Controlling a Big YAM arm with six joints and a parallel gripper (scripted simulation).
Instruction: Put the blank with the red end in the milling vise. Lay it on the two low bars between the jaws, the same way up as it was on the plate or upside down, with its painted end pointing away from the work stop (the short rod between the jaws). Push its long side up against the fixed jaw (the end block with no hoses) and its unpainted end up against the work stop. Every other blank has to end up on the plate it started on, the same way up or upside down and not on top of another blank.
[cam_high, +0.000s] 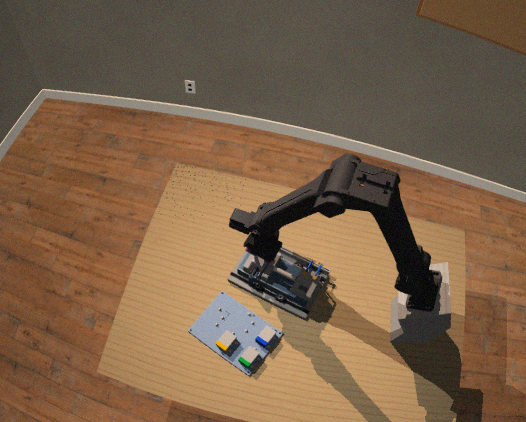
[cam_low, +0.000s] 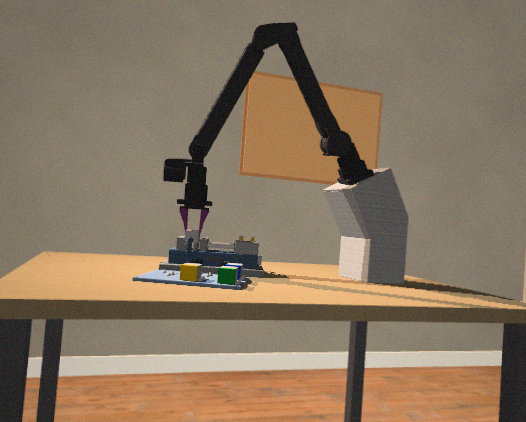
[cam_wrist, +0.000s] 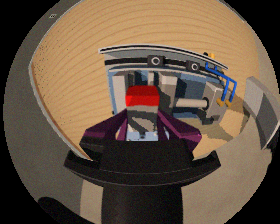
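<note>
Right now the red-ended blank is 2 cm below my hand. The rest, counted from my hand: blue-ended blank: 12 cm behind, 22 cm to the left, 9 cm below; milling vise: 7 cm behind, 8 cm below; grey block with hoses: 17 cm behind, 1 cm to the left, 4 cm below.
</note>
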